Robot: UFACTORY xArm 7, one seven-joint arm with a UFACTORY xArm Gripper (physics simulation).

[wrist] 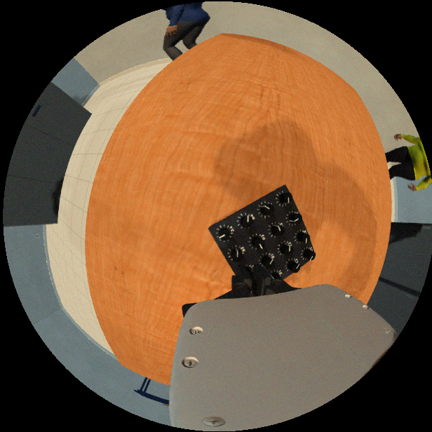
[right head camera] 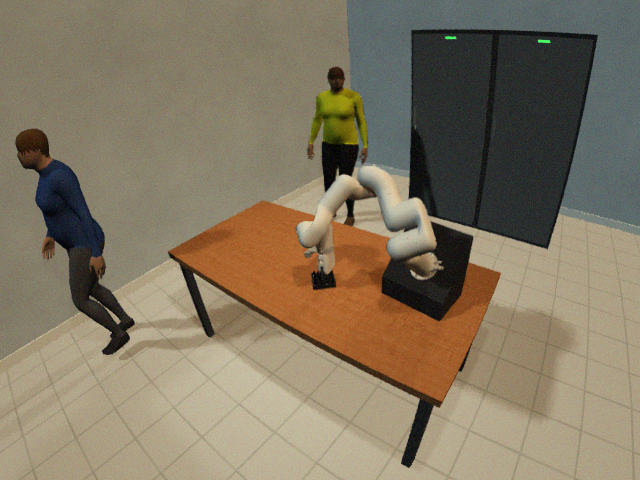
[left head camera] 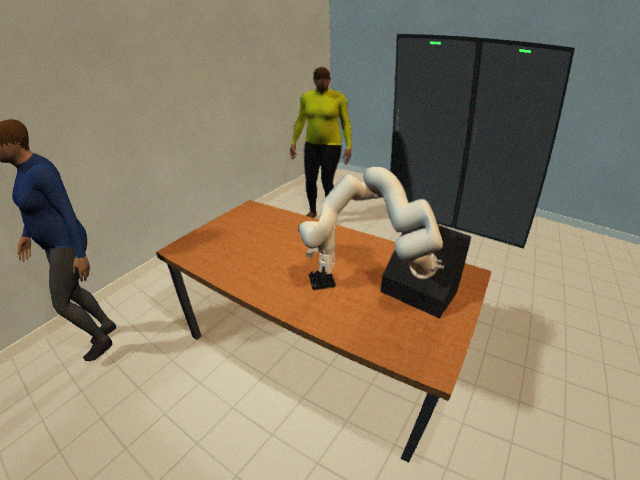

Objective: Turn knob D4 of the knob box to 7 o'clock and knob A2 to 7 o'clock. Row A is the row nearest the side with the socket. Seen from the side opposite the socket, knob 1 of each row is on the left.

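Pixels of known places: gripper, between the fingertips: (right head camera: 327, 281) (left head camera: 326, 281); arm's base, origin of its link: (right head camera: 424, 265) (left head camera: 424, 265).
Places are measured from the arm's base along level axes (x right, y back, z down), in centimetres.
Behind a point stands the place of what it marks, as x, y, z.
The black knob box (left head camera: 323, 284) @(-12.9, -42.7, 15.5) (right head camera: 324, 285) @(-13.0, -42.4, 15.8) (wrist: 261, 225) lies on the table, set at an angle in the wrist view, with its grid of black knobs facing up. My gripper (left head camera: 325, 270) @(-11.3, -41.8, 14.2) (right head camera: 323, 271) @(-11.3, -41.8, 14.2) (wrist: 247, 276) points down and is shut on an edge knob, the second from the hidden near corner, apparently knob A2. The fingers hide most of that knob and its pointer. Knob D4 (wrist: 285, 199), by this reading, is at the upper corner, apart from the gripper, its white line roughly toward the right. The socket does not show clearly, and the labels are too small to read.
The wooden table (left head camera: 258, 268) @(-13.4, -80.0, 17.7) (right head camera: 268, 268) @(-12.4, -77.1, 17.8) (wrist: 165, 200) bears the box. The arm's black base block (left head camera: 413, 294) @(-8.0, -1.3, 11.0) (right head camera: 413, 297) @(-8.1, -0.9, 11.6) stands to the right of the box in the head views. A person in blue (left head camera: 49, 206) (right head camera: 69, 206) and one in yellow (left head camera: 323, 118) (right head camera: 338, 118) stand beyond the table's edges.
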